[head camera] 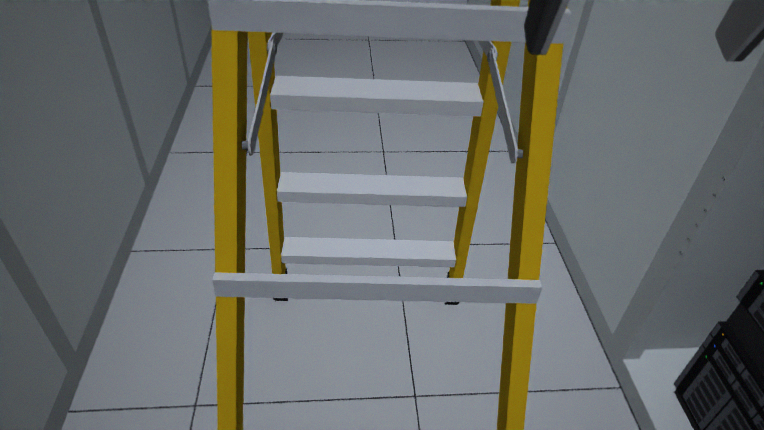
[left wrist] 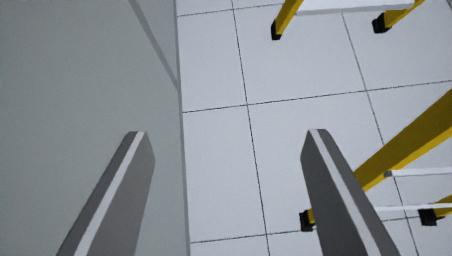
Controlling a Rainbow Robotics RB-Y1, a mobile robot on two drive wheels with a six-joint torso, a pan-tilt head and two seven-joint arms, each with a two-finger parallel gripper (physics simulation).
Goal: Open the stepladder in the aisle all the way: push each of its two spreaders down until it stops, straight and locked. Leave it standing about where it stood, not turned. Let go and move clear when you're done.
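Places are measured from the robot's base along level axes (x ahead, y left, z up), in millimetres.
Pixels of known places: left gripper, between the fingertips: (left wrist: 227, 145); right gripper, between the fingertips: (head camera: 631, 44).
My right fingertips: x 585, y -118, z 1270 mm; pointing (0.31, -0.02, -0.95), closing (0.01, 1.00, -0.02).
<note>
For each thing: its top centre in the pictures, then the offset to it from my right fingertips. "*": a spot on its surface instead.
- right spreader, a spot on its surface: (head camera: 503, 101) * dy -29, dx +334, dz -216 mm
- upper white crossbar, a spot on its surface: (head camera: 374, 20) * dy +130, dx +253, dz -93 mm
- lower crossbar, a spot on its surface: (head camera: 374, 288) * dy +117, dx +170, dz -381 mm
The yellow stepladder (head camera: 228, 213) (left wrist: 405, 145) stands in the aisle with its legs apart. In the head view its left spreader (head camera: 261, 96) and right spreader (head camera: 503, 101) slope up from the near rails to bent joints, not straight. Their far parts are partly hidden behind the upper white crossbar (head camera: 374, 20). My right gripper (head camera: 635, 55) is open and empty at the top right, one finger in front of the crossbar's right end, the other over the right-hand side. My left gripper (left wrist: 227, 145) is open and empty in the left wrist view, with ladder parts beyond its right-hand finger.
Grey cabinet walls line the aisle at left (head camera: 64, 133) (left wrist: 85, 100) and right (head camera: 630, 133). A rack of servers (head camera: 716, 381) stands at the lower right of the head view. White steps (head camera: 374, 96) join the far rails, and a lower crossbar (head camera: 374, 288) joins the near ones.
</note>
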